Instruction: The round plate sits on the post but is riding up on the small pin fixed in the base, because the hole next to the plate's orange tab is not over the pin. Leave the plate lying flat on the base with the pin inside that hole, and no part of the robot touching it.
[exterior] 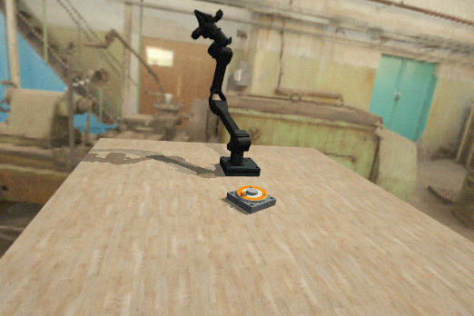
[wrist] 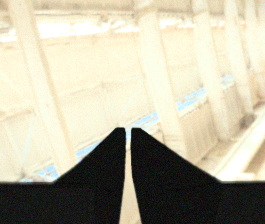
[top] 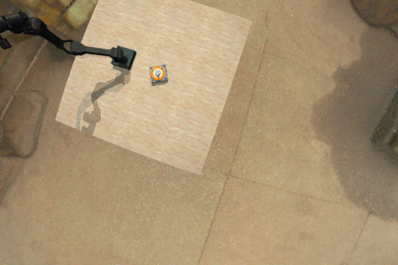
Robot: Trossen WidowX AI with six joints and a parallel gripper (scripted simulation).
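The round plate is 57 cm ahead of my gripper tip, 21 cm to the left of it and 65 cm below it. From my gripper tip the other things lie so: base 56 cm ahead, 23 cm to the left, 67 cm below.
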